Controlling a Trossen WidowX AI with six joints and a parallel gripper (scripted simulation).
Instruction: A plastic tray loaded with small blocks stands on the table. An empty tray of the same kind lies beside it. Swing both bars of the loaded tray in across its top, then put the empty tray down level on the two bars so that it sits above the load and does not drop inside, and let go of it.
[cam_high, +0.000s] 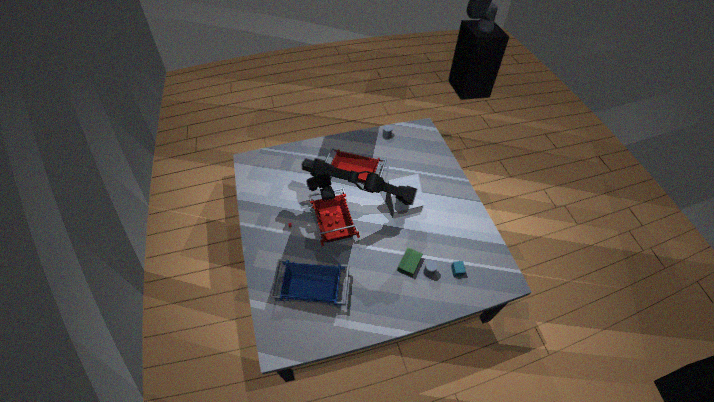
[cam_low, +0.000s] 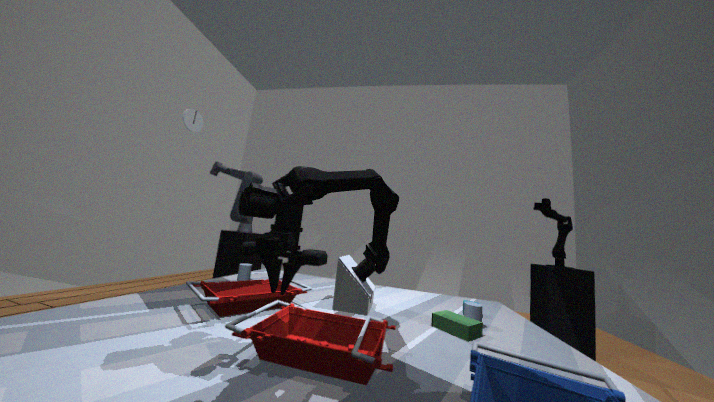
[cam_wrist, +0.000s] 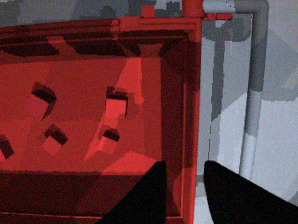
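The red tray is 210 mm to the right of my gripper tip, 190 mm behind it and 70 mm below it. The rest, counted from my gripper tip: teal cube (550 mm behind, 500 mm to the left, 90 mm below); green block (410 mm to the left, 330 mm behind, 90 mm below); red bit (200 mm ahead, 100 mm below, 80 mm to the left).
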